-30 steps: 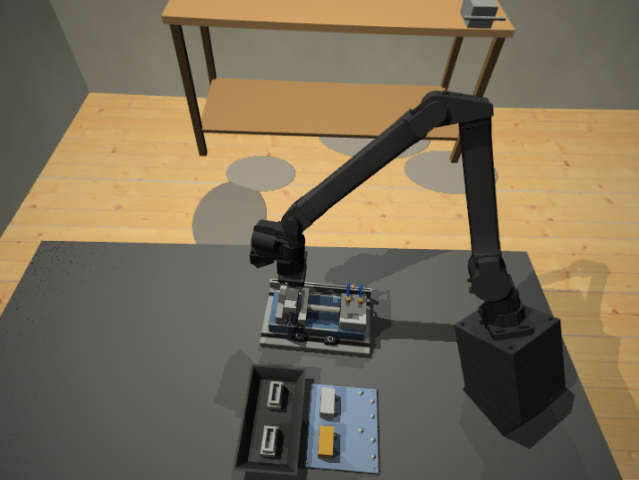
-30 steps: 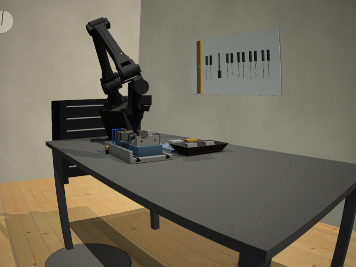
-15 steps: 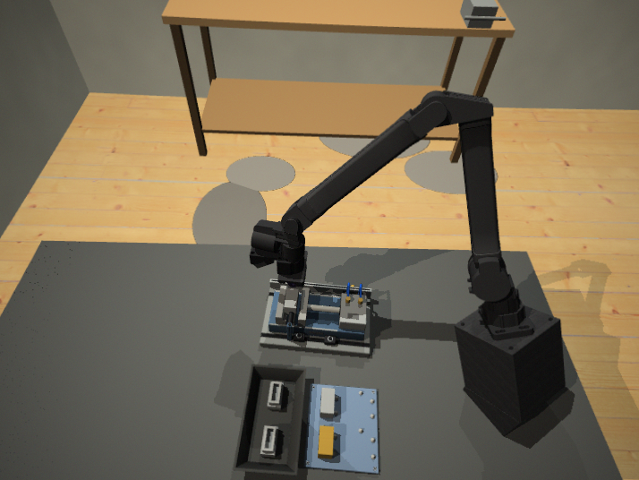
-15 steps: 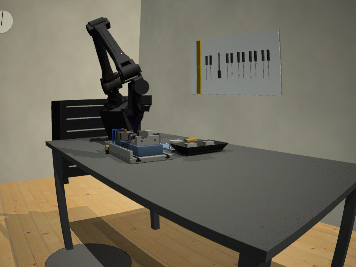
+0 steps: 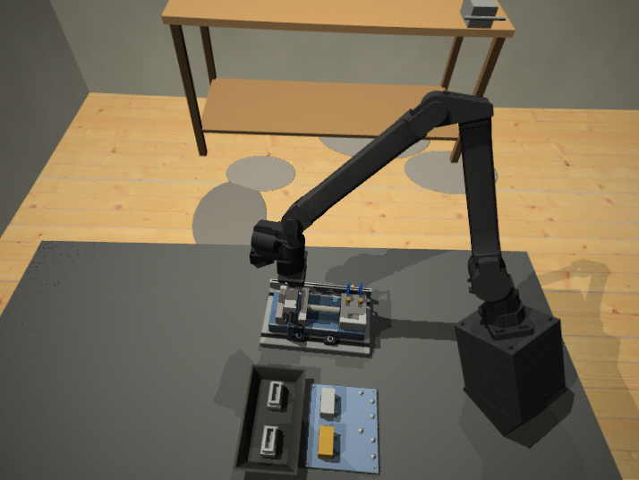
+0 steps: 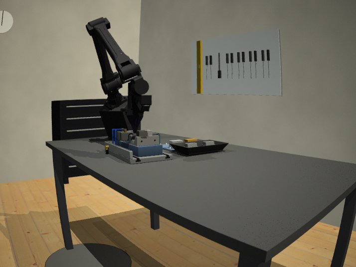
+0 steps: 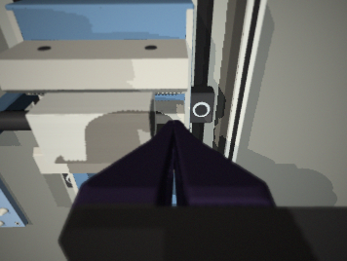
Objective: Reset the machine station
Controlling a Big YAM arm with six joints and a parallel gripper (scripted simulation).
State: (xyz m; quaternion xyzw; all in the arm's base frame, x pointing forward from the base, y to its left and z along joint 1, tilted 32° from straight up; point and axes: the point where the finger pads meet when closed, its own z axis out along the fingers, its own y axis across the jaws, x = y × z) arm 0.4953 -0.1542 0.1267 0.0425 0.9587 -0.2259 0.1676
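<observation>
Right now my hand is 40 mm to the right of the gray aluminum blank, 20 mm above it and 10 mm short of it. Round my hand: moving jaw: 50 mm to the left, 40 mm below, 30 mm behind; then fixed jaw: 40 mm to the left, 40 mm below, 30 mm ahead; then work stop rod: 90 mm to the left, 30 mm below, 10 mm ahead.
</observation>
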